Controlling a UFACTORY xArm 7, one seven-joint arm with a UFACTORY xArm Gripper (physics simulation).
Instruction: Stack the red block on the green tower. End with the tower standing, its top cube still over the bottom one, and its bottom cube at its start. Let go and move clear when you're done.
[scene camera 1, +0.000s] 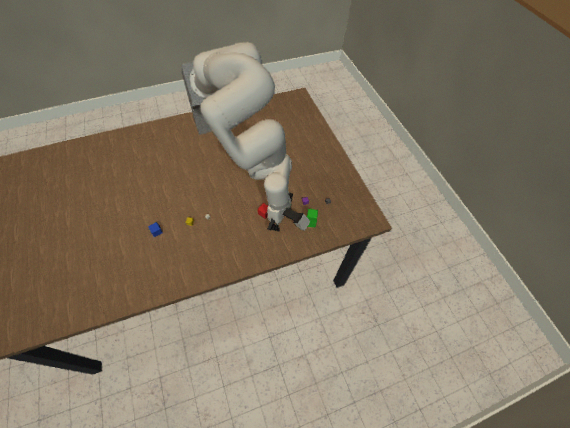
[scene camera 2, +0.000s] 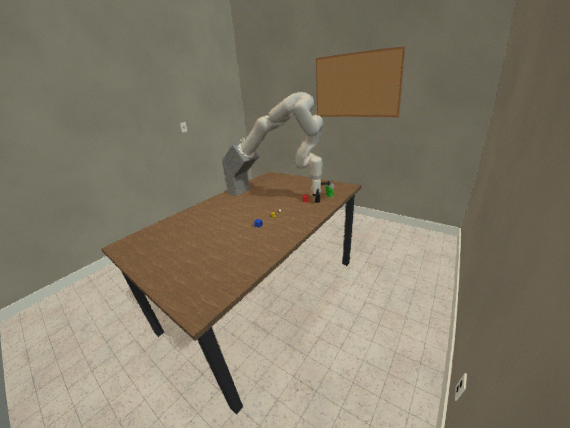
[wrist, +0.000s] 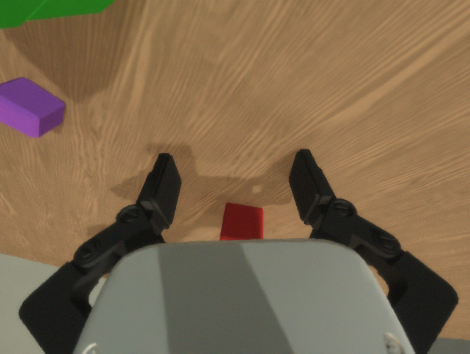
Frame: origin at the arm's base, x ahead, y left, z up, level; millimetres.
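Seen in the pictures: gripper, fingertip midpoint: (scene camera 1: 281, 219) (scene camera 2: 316, 198) (wrist: 234, 165); arm's base at its link origin: (scene camera 2: 246, 150).
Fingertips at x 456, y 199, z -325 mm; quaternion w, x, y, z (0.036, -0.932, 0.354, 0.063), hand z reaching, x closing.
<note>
Offsets run from my fingertips to a thing's middle. Level surfaces: height alone.
The red block {46 mm back, 61 mm right, 12 mm up} (scene camera 1: 263, 211) (scene camera 2: 305, 199) (wrist: 242, 221) lies on the table beside the gripper; in the wrist view its lower part is hidden by the gripper's body. The green tower {33 mm ahead, 110 mm left, 50 mm up} (scene camera 1: 312, 218) (scene camera 2: 329, 191) (wrist: 60, 11) stands upright on the table, on the other side of the gripper from the red block; in the wrist view part of it shows at the top left corner. My gripper (scene camera 1: 281, 212) (scene camera 2: 317, 197) (wrist: 234, 165) is open and empty, low over the table between the red block and the tower. In the wrist view the red block shows below the fingertips, between the two fingers.
A small purple block {67 mm back, 112 mm left, 5 mm up} (scene camera 1: 305, 200) (wrist: 31, 107) lies near the tower, outside the fingers. A small dark grey block {49 mm back, 204 mm left, 2 mm up} (scene camera 1: 328, 200) lies beyond it. A white piece {67 mm back, 283 mm right, 1 mm up} (scene camera 1: 207, 216) (scene camera 2: 279, 210), a yellow block {56 mm back, 351 mm right, 6 mm up} (scene camera 1: 189, 221) (scene camera 2: 273, 215) and a blue block {40 mm back, 480 mm right, 11 mm up} (scene camera 1: 155, 229) (scene camera 2: 258, 223) lie farther along the table {7 mm down} (scene camera 1: 100, 200).
</note>
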